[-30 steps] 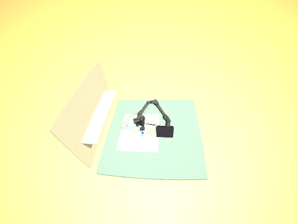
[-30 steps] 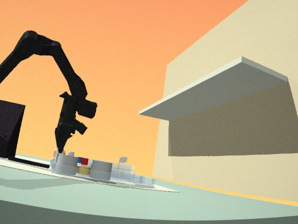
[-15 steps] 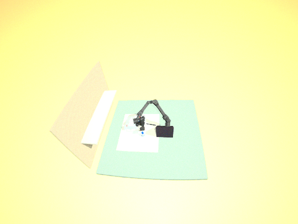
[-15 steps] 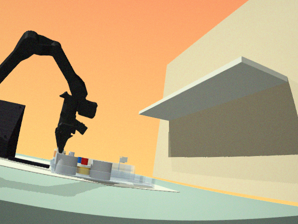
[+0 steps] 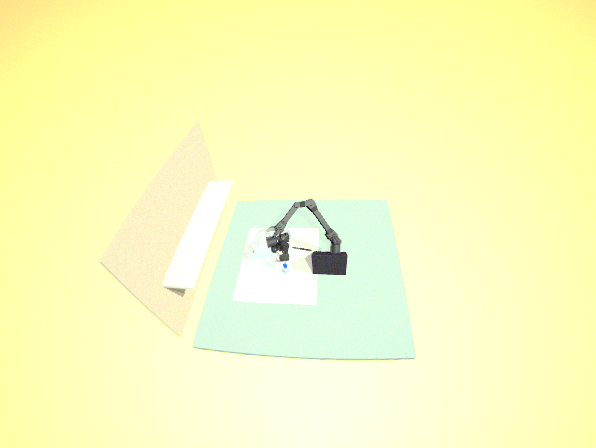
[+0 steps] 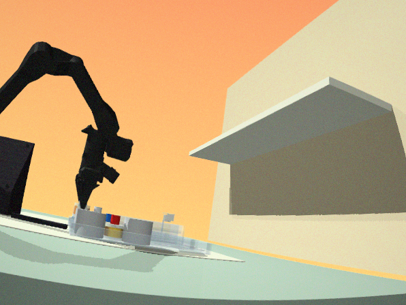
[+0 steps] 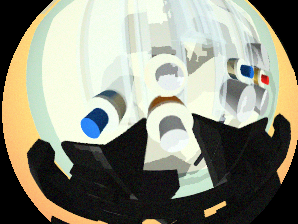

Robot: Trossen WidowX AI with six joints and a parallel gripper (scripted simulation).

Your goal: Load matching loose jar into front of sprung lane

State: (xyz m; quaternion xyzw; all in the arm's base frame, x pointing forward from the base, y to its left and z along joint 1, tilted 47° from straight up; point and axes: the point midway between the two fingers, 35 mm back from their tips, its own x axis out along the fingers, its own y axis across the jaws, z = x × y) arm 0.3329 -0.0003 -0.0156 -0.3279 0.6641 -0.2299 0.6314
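Right now the clear pusher lane is 15 cm ahead of my gripper tip and 3 cm below it. Round my gripper tip: shelf (50 cm ahead, 31 cm above, 4 cm to the left).
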